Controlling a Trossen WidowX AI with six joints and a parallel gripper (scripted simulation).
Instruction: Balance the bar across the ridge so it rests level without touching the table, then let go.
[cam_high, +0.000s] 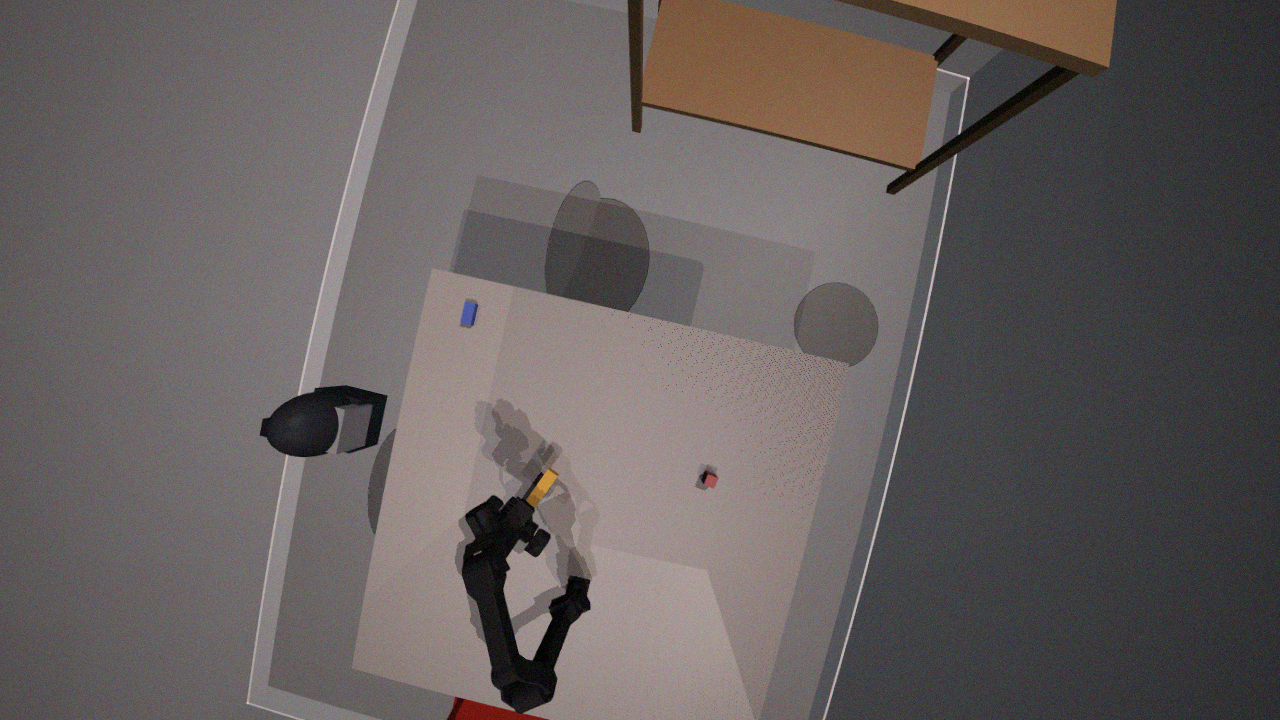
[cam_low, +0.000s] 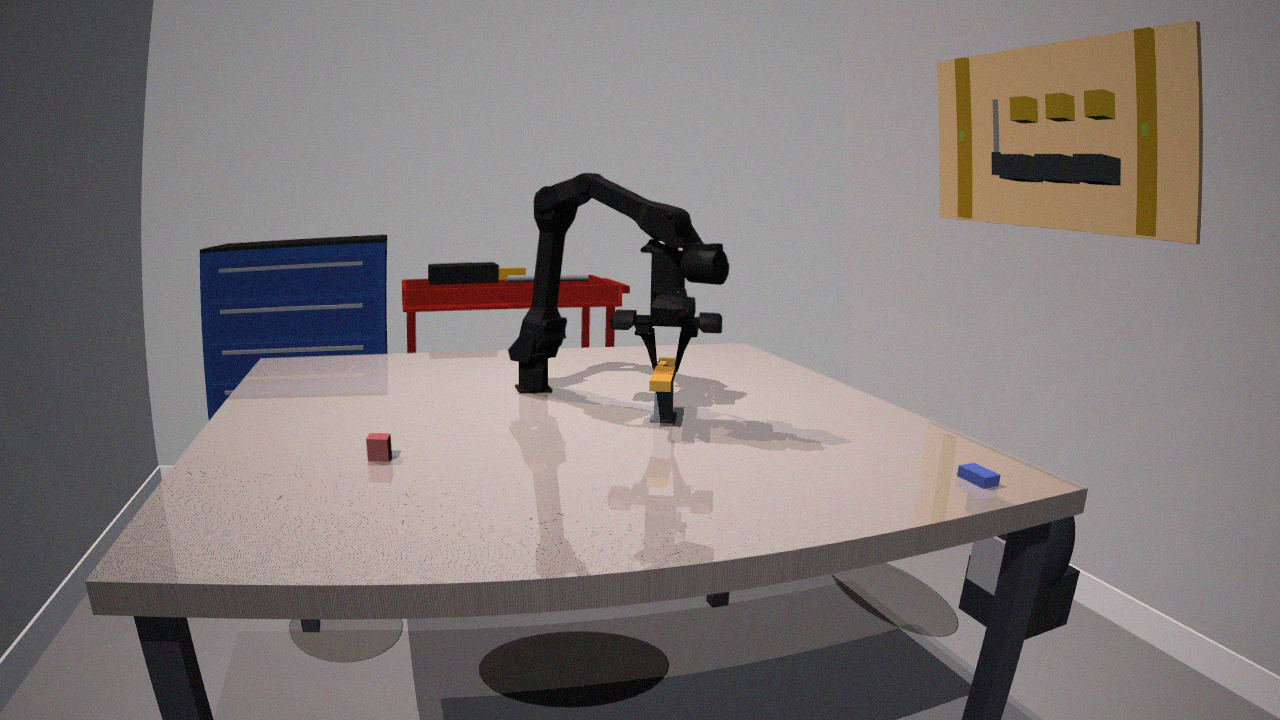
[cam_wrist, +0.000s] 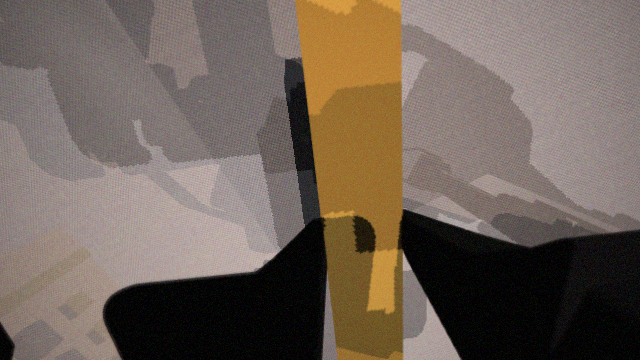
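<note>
Now: gripper tip 30 mm short of the yellow bar and 10 mm to the left of it. The rest, counted from my gripper tip: flat blue block: 500 mm ahead, 310 mm to the left, 70 mm below; small red cube: 190 mm ahead, 500 mm to the right, 60 mm below.
</note>
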